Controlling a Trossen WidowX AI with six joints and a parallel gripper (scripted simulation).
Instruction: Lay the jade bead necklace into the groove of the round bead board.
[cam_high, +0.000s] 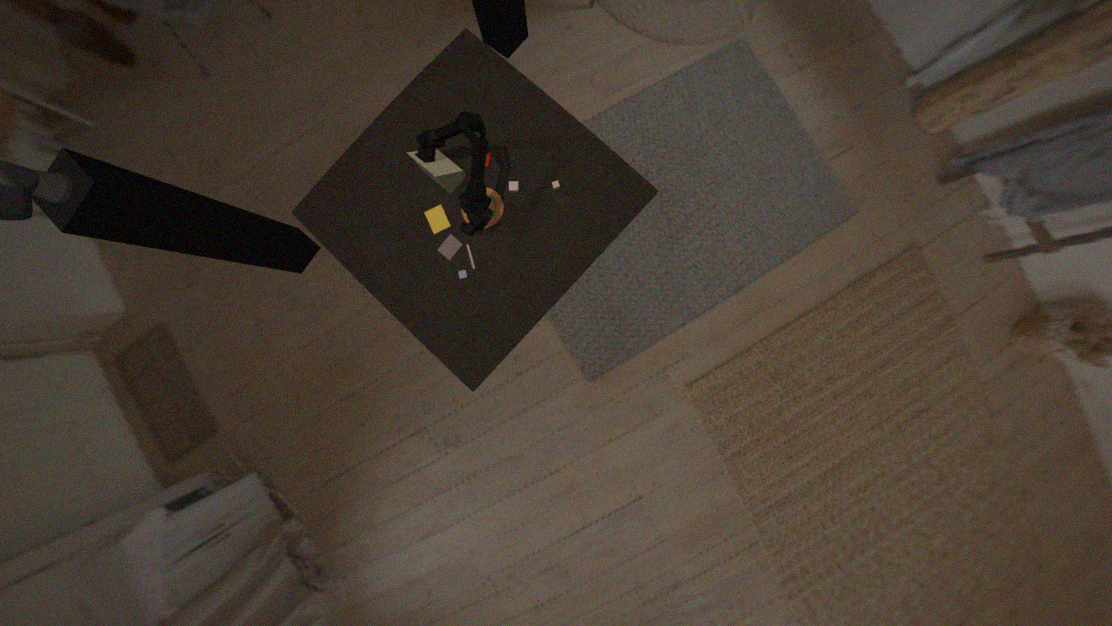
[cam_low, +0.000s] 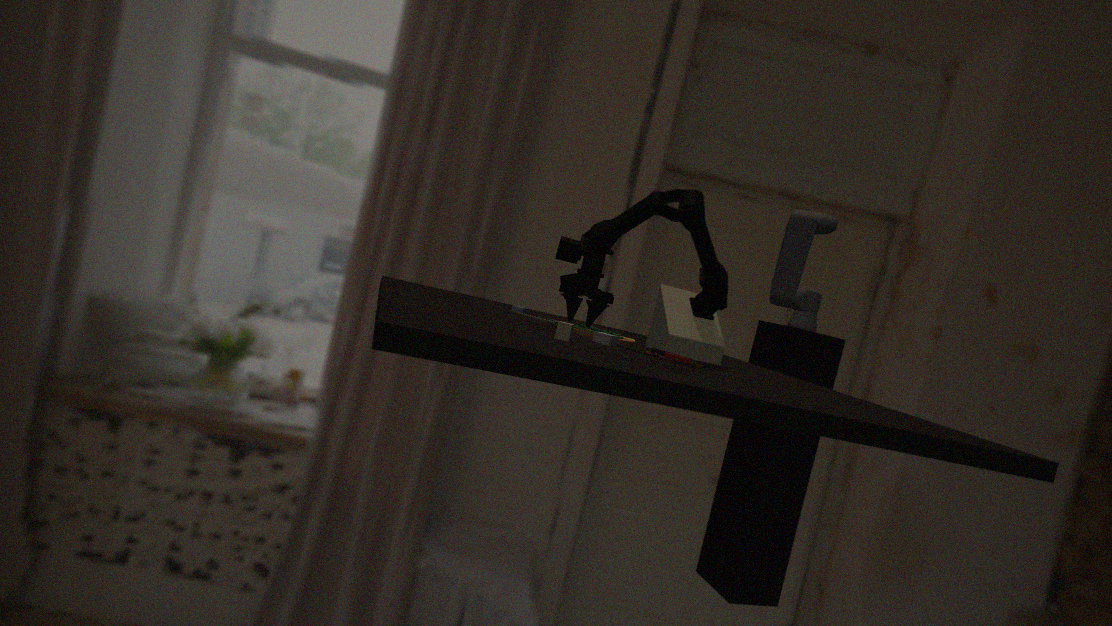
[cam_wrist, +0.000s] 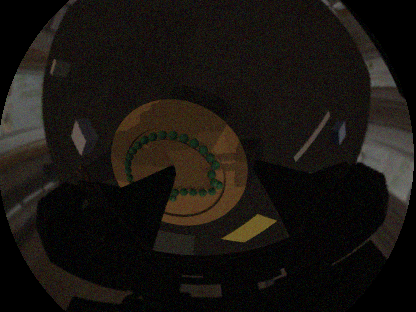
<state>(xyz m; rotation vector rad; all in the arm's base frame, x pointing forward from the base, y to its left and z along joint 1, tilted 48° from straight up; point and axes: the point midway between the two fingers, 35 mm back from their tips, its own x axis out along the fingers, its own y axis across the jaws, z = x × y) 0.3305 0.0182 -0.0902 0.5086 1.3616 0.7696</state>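
The round bead board lies 5 cm to the left of my gripper tip, 4 cm behind it and 1 cm below it. The rest, counted from my gripper tip: white stick (16 cm to the right, 7 cm ahead, 2 cm below); yellow square (18 cm behind, 12 cm to the right, 2 cm below); grey square (19 cm to the right, 4 cm behind, 2 cm below).
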